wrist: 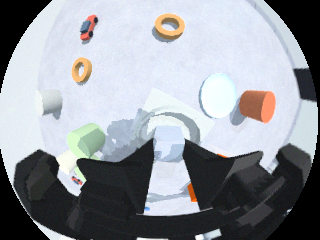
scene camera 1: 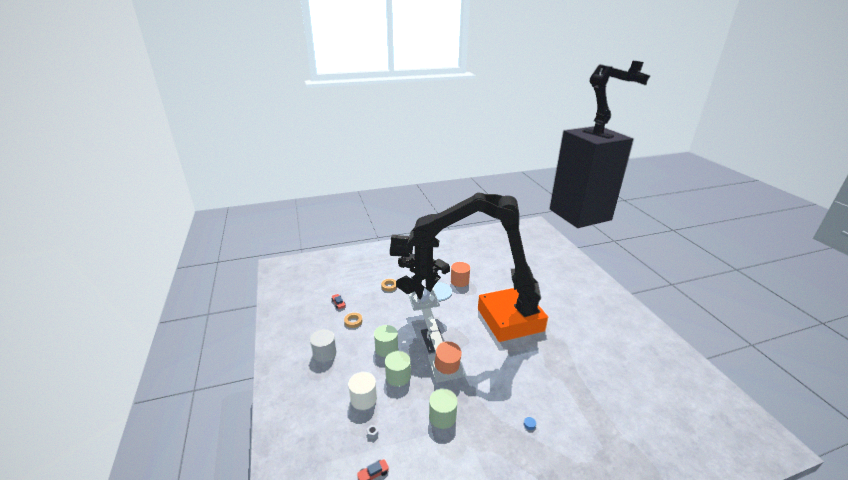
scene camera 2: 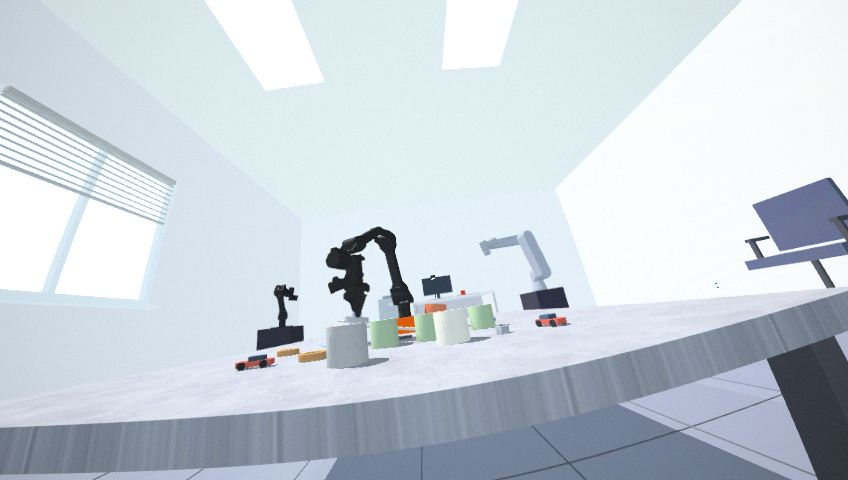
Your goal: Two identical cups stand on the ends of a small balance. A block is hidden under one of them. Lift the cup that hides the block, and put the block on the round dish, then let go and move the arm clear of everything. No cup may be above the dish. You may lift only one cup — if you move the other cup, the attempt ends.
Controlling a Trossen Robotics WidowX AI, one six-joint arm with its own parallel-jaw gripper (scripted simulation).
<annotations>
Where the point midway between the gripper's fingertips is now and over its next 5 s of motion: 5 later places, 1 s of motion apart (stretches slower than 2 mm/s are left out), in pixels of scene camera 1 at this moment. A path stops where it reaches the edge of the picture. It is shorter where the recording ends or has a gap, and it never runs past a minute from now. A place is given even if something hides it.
My gripper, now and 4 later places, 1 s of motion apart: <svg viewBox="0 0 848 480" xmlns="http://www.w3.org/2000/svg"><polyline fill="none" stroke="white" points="423,296 423,274 434,274 438,286 437,282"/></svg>
</annotations>
